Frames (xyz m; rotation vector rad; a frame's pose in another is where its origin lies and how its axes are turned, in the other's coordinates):
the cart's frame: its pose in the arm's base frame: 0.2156 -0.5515 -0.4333 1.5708 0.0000 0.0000
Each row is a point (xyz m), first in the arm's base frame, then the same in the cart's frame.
Working: the arm's base frame: its pose in the cart's frame: -0.2156 0.4333 -0.5515 -1.5708 0.0000 0.0000

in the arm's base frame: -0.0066 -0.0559 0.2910
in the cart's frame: -0.2222 0.7243 -0.4956
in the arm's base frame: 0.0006 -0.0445 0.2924
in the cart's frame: -0.2150 0.7257 -0.5070
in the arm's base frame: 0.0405 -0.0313 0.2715
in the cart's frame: -0.1751 0.7048 -0.5202
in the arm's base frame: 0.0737 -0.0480 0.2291
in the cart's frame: -0.1419 0.6624 -0.5035
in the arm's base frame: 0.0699 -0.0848 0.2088
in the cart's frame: -0.1457 0.6421 -0.4667
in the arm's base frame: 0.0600 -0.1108 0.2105
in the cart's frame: -0.1556 0.6438 -0.4407
